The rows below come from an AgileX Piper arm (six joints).
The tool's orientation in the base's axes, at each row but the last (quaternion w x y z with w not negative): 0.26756 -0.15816 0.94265 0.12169; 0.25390 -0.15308 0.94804 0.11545; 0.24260 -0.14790 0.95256 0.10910; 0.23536 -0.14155 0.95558 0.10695; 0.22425 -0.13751 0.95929 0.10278; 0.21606 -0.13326 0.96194 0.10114; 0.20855 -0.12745 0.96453 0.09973; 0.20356 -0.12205 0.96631 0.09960
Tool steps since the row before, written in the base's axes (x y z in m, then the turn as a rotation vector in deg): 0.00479 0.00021 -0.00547 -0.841 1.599 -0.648; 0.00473 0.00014 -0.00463 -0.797 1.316 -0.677; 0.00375 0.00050 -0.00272 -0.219 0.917 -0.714; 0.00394 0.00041 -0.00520 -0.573 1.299 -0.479; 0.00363 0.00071 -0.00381 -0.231 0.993 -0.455; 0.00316 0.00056 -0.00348 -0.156 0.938 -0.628; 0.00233 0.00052 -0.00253 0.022 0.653 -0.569; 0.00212 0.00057 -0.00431 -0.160 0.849 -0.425
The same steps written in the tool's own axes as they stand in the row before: -0.00094 -0.00234 0.00682 0.658 1.683 0.646; -0.00154 -0.00217 0.00606 0.702 1.402 0.607; -0.00191 -0.00116 0.00409 0.327 0.831 0.775; -0.00094 -0.00160 0.00627 0.431 1.335 0.527; -0.00154 -0.00097 0.00499 0.191 0.944 0.564; -0.00133 -0.00090 0.00445 0.214 0.846 0.732; -0.00108 -0.00053 0.00327 0.091 0.533 0.677; -0.00019 -0.00066 0.00479 0.154 0.790 0.528
